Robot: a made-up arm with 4 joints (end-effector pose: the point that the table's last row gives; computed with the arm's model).
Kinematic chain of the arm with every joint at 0, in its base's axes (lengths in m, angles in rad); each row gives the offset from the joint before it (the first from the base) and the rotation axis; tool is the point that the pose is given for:
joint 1: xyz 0 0 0.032 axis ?
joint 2: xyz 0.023 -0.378 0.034 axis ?
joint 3: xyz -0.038 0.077 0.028 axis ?
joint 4: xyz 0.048 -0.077 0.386 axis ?
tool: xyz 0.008 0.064 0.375
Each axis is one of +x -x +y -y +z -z.
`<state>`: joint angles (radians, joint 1 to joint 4).
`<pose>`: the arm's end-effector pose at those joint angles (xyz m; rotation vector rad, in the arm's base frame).
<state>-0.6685 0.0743 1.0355 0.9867</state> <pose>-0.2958 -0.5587 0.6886 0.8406 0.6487 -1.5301</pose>
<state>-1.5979 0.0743 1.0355 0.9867</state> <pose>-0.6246 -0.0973 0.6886 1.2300 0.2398 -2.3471</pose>
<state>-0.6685 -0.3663 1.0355 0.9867</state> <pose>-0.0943 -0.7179 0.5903 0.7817 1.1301 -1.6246</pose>
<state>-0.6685 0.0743 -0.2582 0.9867</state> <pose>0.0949 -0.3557 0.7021 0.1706 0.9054 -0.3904</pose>
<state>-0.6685 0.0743 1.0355 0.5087</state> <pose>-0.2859 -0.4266 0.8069 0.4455 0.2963 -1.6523</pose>
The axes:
joint 1: +z
joint 2: -y
joint 3: -z
joint 4: +y

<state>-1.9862 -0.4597 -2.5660 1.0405</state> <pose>-0.0694 0.0549 0.7543 0.0253 0.6988 0.6823</pose>
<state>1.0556 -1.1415 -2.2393 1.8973</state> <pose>0.0642 0.1570 0.4362 1.2793 -0.5281 -1.8549</pose>
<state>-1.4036 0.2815 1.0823 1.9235</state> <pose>-0.6357 -0.1860 0.3701 2.0108 0.4848 -1.4753</pose>
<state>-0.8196 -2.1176 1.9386 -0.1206</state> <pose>0.2699 -0.7380 -0.2972 -1.4200 2.1172 -1.3081</pose>
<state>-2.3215 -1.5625 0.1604 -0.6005</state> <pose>-0.7222 -0.3509 0.2674 1.0387 0.6544 -2.1719</pose>
